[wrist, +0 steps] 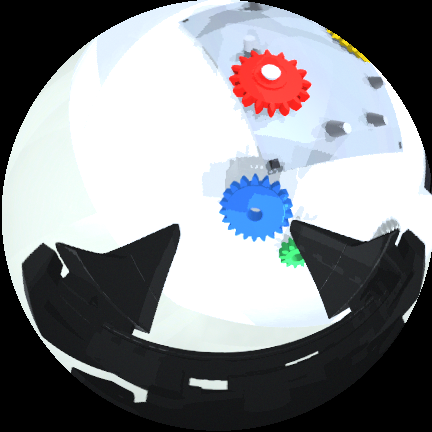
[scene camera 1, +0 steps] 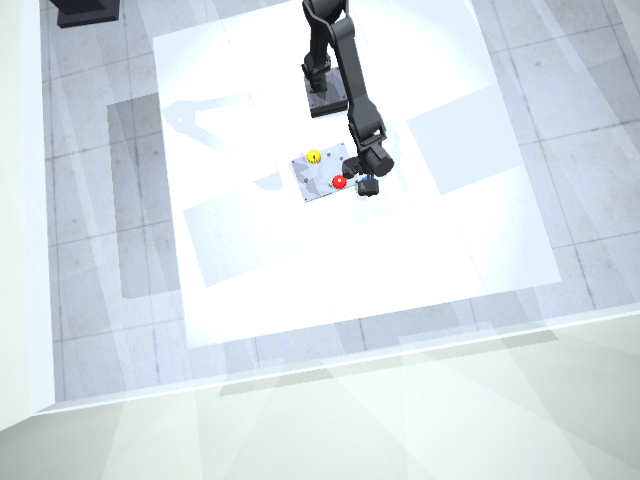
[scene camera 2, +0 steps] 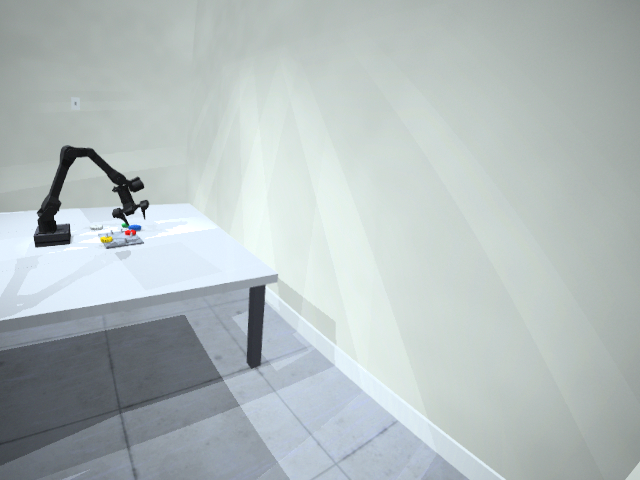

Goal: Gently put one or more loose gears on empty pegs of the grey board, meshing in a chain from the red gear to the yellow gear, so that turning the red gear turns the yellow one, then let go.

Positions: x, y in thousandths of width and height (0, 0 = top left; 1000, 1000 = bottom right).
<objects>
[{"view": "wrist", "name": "gripper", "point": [547, 527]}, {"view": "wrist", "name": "blue gear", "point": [635, 478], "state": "on the table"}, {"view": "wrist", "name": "grey board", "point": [784, 212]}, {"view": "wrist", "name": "red gear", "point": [666, 209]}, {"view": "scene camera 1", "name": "gripper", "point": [577, 386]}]
</objects>
